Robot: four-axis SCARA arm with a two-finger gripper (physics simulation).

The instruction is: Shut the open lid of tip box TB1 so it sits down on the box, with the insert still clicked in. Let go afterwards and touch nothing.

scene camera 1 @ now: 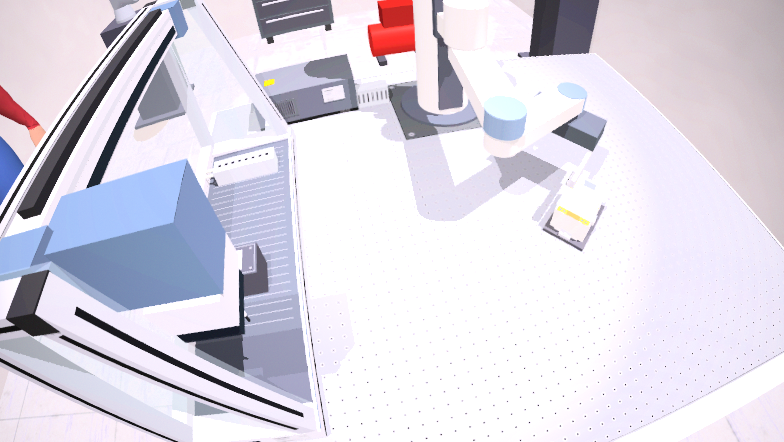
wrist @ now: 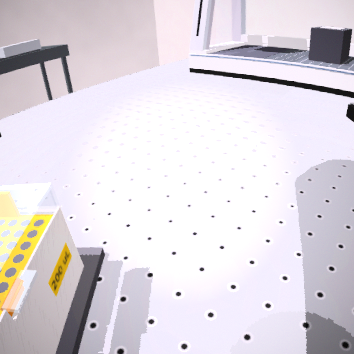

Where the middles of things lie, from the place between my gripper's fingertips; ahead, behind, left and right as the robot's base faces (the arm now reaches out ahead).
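Labels:
The clear lid (scene camera 1: 582, 202) has my hand 6 cm short of it, and also 10 cm to the right of it and 6 cm above it. As for the grey controller box (scene camera 1: 304, 81), that's 58 cm behind my hand, 46 cm to the right of it and 7 cm below it.

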